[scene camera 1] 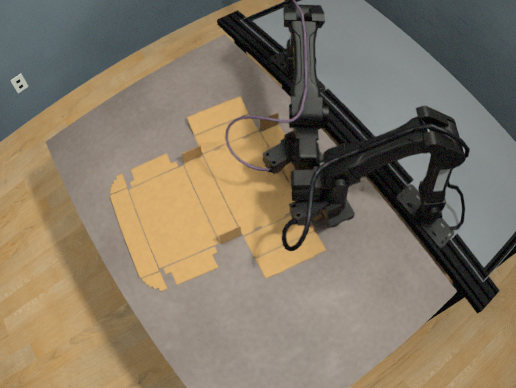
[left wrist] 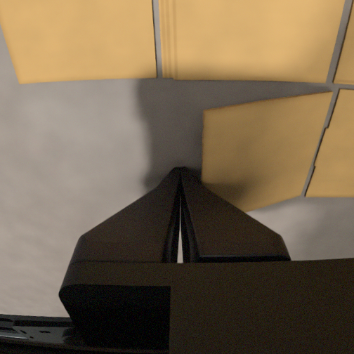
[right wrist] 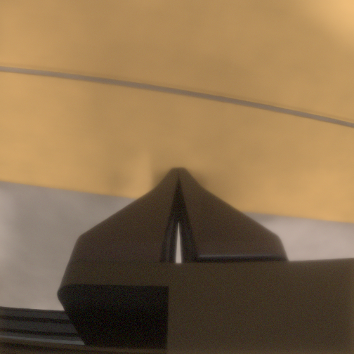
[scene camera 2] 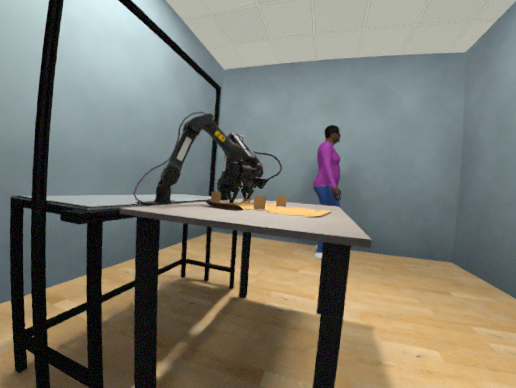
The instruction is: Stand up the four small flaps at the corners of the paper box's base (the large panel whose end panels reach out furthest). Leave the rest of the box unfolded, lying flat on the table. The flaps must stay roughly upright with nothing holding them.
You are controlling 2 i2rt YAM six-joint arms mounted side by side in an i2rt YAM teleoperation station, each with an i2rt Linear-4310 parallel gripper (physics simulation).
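Frame: origin at the left arm's base, x back, y down, z right, level; centimetres.
Seen in the pictures: left gripper, fingertip midpoint: (scene camera 1: 331,220); right gripper, fingertip midpoint: (scene camera 2: 231,203); left arm's base, origin of the base link: (scene camera 1: 425,216); right arm's base, origin of the base link: (scene camera 2: 162,203).
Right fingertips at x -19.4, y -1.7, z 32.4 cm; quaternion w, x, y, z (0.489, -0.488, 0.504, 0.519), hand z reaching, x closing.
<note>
Pixels of each thing's top centre, then the offset from my right fingertips to it. "pt": a spot on its surface instead. Level surfaces: height alone.
- paper box, surface spot: (scene camera 1: 162,220) pt dx -36.7, dy +0.0, dz +9.9 cm
- flap, surface spot: (scene camera 1: 192,154) (scene camera 2: 259,202) pt dx -20.2, dy -3.0, dz +19.3 cm
- table's, its level: dy +0.2 cm
The paper box (scene camera 1: 162,220) (scene camera 2: 300,212) lies unfolded on the table. Three small corner flaps of its base (scene camera 1: 245,195) stand roughly upright: one flap (scene camera 1: 192,154) (scene camera 2: 259,202) at upper left, one flap (scene camera 1: 229,235) (scene camera 2: 281,201) at lower left, one flap (scene camera 1: 269,122) (scene camera 2: 215,197) at upper right. The fourth flap (left wrist: 260,145) is tilted up in the left wrist view; the arm mostly hides it in scene camera 1. My left gripper (left wrist: 179,177) is shut and empty, its tips beside that flap's free edge. My right gripper (right wrist: 178,178) is shut and empty over the box's outer strip (right wrist: 125,135).
Both arms reach closely side by side over the base's right part in scene camera 1. A black rail (scene camera 1: 345,117) runs along the table's (scene camera 1: 350,310) arm side. A person (scene camera 2: 327,167) stands beyond the table in scene camera 2.
</note>
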